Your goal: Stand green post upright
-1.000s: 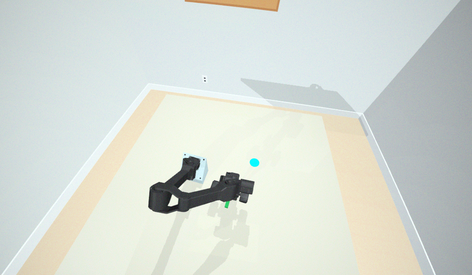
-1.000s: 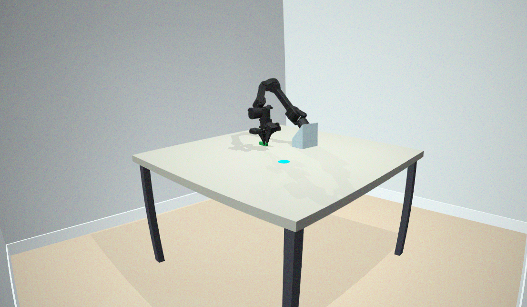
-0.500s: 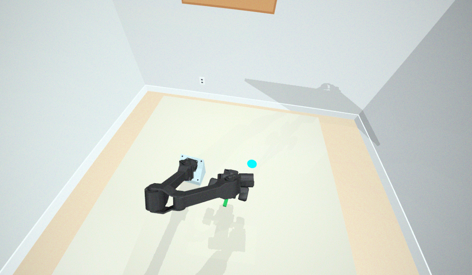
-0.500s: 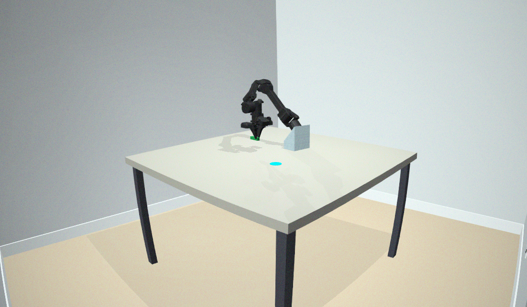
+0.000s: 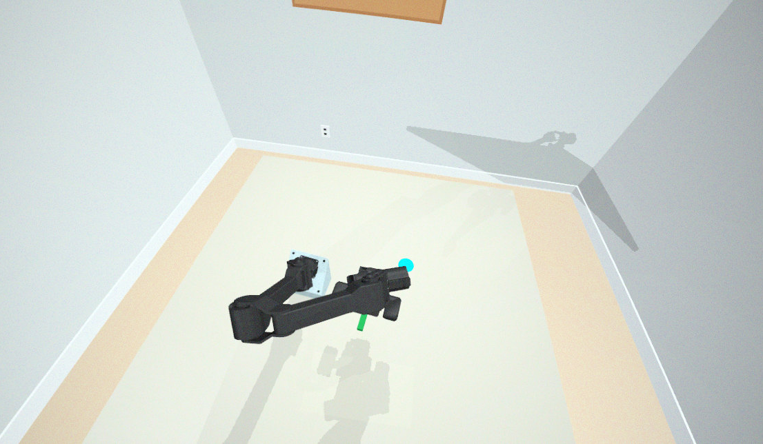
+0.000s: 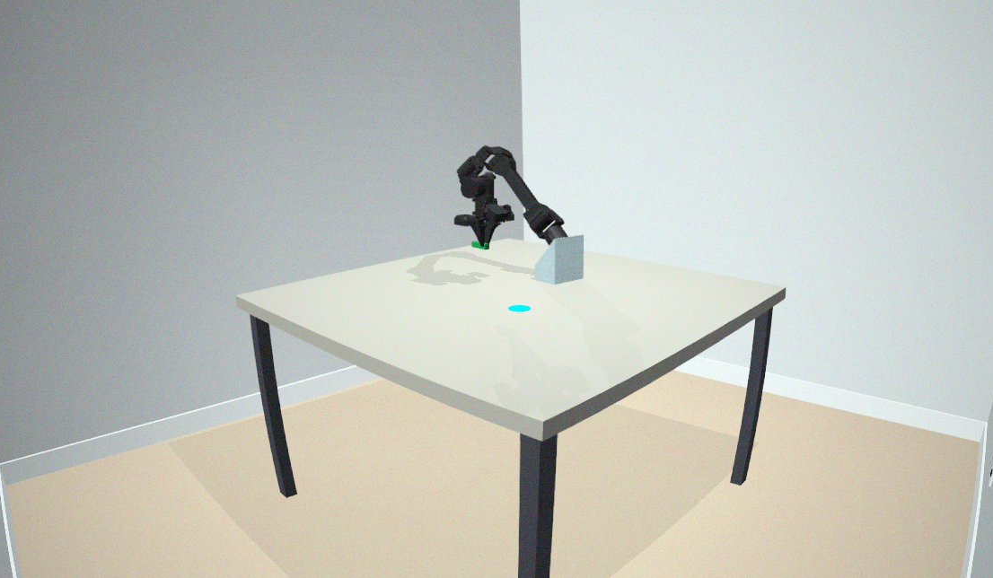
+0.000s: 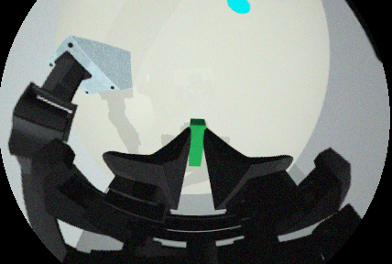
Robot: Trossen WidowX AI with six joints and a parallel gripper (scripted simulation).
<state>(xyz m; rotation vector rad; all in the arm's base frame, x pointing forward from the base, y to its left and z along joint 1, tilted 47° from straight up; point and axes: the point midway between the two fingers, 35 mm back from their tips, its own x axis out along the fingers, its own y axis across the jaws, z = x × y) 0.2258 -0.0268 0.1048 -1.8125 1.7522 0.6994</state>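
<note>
Now: the cyan circle 90 mm ahead of my gripper tip, 260 mm to the left of it and 120 mm below it. The rest, counted from my gripper tip: green post (20 mm to the right).
</note>
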